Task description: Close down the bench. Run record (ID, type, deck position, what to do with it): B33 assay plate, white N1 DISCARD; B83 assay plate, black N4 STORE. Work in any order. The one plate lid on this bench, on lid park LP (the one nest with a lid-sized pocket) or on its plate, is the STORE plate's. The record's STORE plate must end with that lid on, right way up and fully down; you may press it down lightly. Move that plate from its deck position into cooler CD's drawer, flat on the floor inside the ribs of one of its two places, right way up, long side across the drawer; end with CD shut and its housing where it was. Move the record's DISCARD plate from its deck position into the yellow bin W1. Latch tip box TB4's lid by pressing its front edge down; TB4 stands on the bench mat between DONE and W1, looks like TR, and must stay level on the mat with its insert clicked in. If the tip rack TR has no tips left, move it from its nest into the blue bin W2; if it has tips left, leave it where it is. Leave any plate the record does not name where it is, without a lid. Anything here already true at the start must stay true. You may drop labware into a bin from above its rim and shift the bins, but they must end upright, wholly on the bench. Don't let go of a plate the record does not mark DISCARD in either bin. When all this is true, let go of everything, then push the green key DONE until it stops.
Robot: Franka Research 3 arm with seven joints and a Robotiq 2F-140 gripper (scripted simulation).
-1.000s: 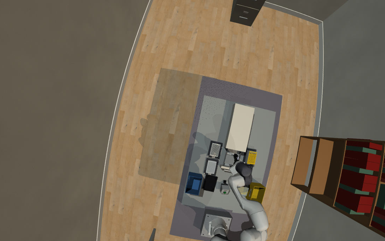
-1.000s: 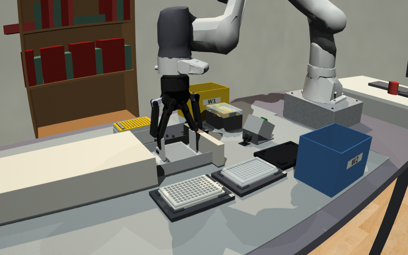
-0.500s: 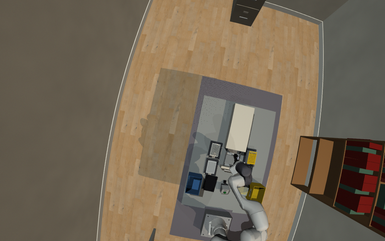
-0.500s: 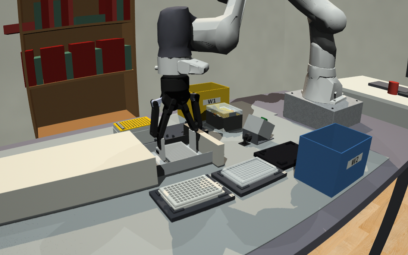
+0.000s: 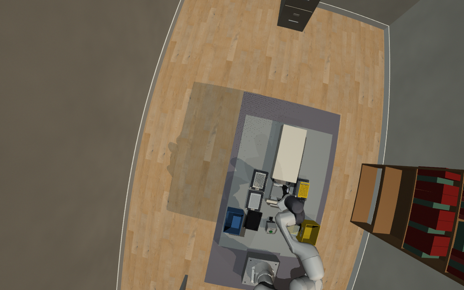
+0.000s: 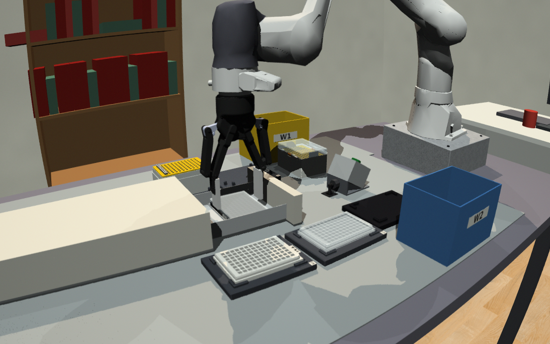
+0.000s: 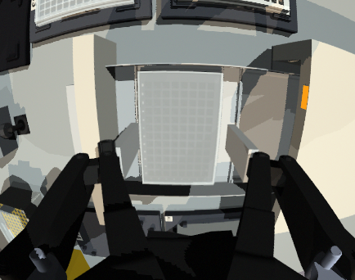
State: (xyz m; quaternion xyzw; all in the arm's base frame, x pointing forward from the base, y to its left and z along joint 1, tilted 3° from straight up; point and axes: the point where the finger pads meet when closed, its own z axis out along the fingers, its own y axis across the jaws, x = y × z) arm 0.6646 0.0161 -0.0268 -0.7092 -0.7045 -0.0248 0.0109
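Right now the clear plate lid is 40 mm below my hand. From my hand the other things lie so: cooler CD 170 mm ahead, 30 mm below; black plate 40 mm below; cooler drawer 40 mm below, 30 mm ahead.
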